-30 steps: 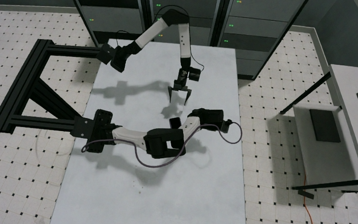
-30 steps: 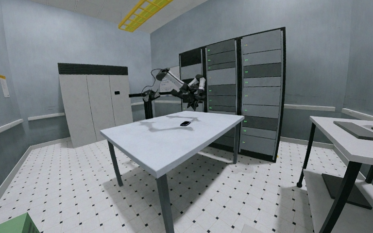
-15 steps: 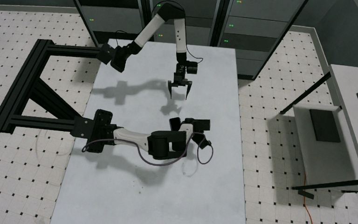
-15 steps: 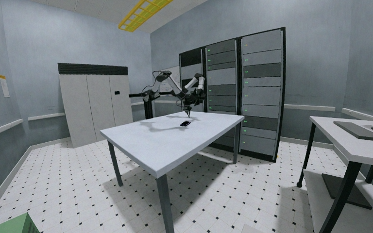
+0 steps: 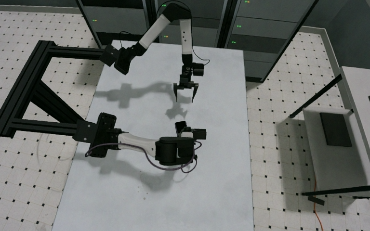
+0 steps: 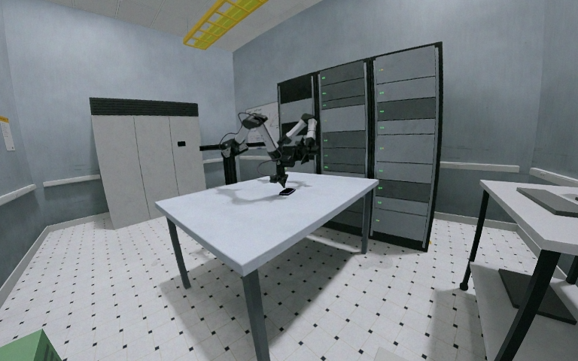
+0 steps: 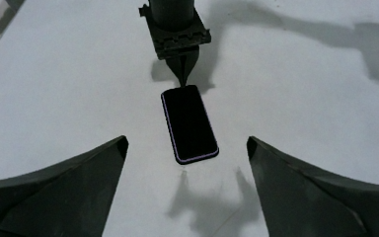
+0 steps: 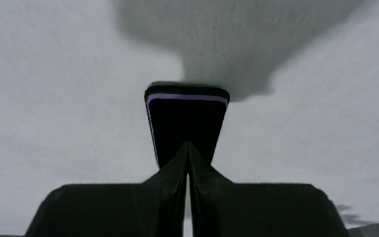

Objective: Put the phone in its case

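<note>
Now: the black phone 10 mm behind my right hand, 50 mm to the left of it and 40 mm below it.
</note>
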